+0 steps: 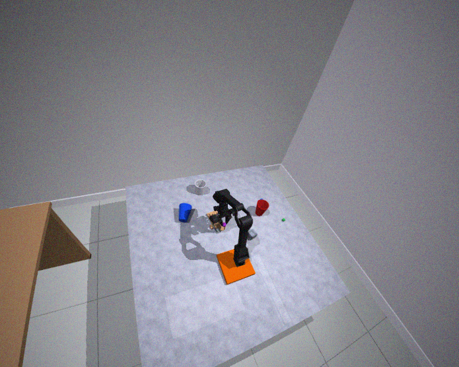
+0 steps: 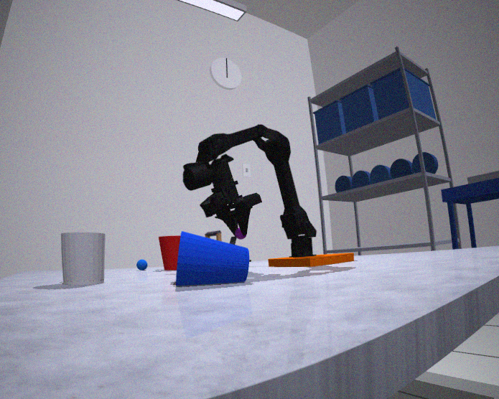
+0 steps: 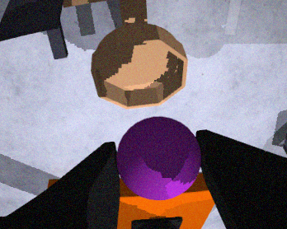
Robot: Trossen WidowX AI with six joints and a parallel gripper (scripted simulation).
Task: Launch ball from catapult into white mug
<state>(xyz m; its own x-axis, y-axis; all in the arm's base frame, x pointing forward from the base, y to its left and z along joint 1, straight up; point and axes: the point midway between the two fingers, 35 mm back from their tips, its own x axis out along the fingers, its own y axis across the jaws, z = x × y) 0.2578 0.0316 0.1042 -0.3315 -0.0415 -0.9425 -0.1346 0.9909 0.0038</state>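
Now: the wooden catapult 7 cm ahead of my gripper tip, 3 cm to the left of it and 5 cm below it. The rest, counted from my gripper tip: grey block: 9 cm behind, 20 cm to the right, 7 cm below; then red cup: 8 cm ahead, 35 cm to the right, 7 cm below; then purple ball: 1 cm above.
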